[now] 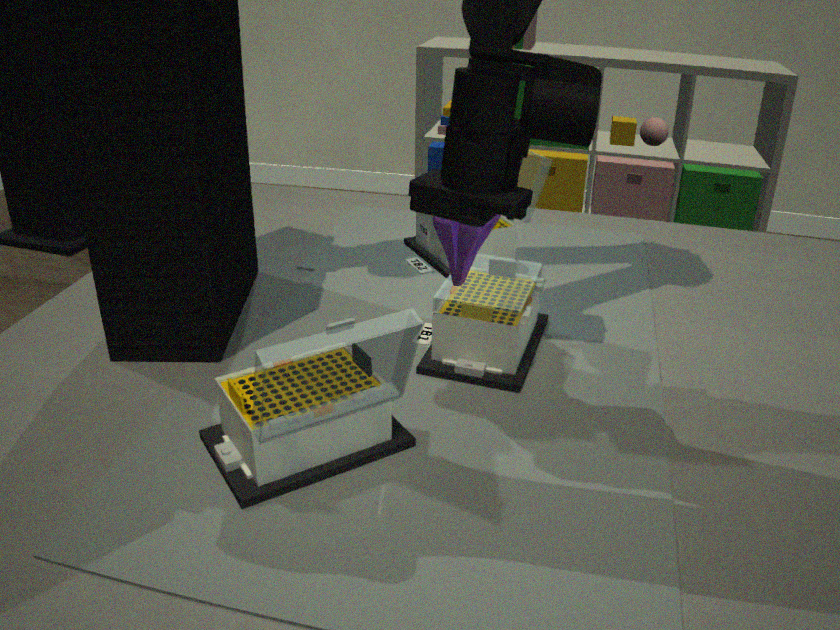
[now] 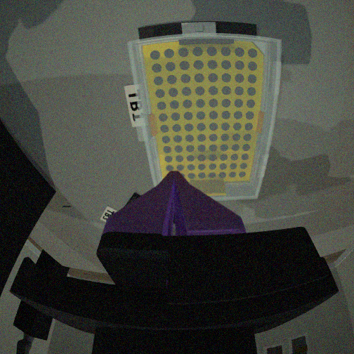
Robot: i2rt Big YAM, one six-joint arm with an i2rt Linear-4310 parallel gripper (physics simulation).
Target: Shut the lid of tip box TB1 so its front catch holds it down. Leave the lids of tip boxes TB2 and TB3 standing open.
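Frame: origin at the arm's base, x ahead, y left, z up, level; millimetres.
Where they show: gripper, fingertip midpoint: [image 1: 458, 284].
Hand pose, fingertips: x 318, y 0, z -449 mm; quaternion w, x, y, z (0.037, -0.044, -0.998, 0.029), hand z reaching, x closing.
Things, the pixels of their top centre, and the offset from my fingertips. "spot": a spot on its surface instead. Level surfaces: height alone.
- middle tip box, top centre: [image 1: 479, 277] 4 mm down, 13 mm ahead, 32 mm left
- clear lid, surface spot: [image 1: 541, 271] spot: 11 mm down, 68 mm ahead, 84 mm left
- front-left box, top centre: [image 1: 295, 370] 16 mm down, 88 mm back, 176 mm right
- back box, surface spot: [image 1: 425, 233] spot: 51 mm down, 114 mm back, 242 mm left
- grey table, surface height: 82 mm down
- including TB2's card, surface spot: [image 1: 417, 265] spot: 80 mm down, 110 mm back, 200 mm left
TB1, the middle tip box [image 1: 478, 342] [image 2: 202, 110], has yellow tips under a clear lid [image 1: 541, 271] [image 2: 270, 115]. The lid lies low over the tips and looks down; whether the catch holds it cannot be told. My gripper [image 1: 459, 281] [image 2: 173, 178], with purple fingers, is shut and empty, pointing down over the left part of TB1. Its gap above the lid is unclear. TB3, the front-left box [image 1: 322, 444], has its clear lid [image 1: 403, 352] raised and tilted. TB2, the back box [image 1: 425, 233], is partly hidden by my gripper; its lid [image 1: 538, 183] stands up.
A large black column [image 1: 166, 203] stands left of the boxes. Label cards lie on the grey table [image 1: 576, 542], including TB2's card [image 1: 417, 265] and TB3's card [image 2: 107, 214]. A white shelf unit [image 1: 780, 135] with coloured bins stands behind the table.
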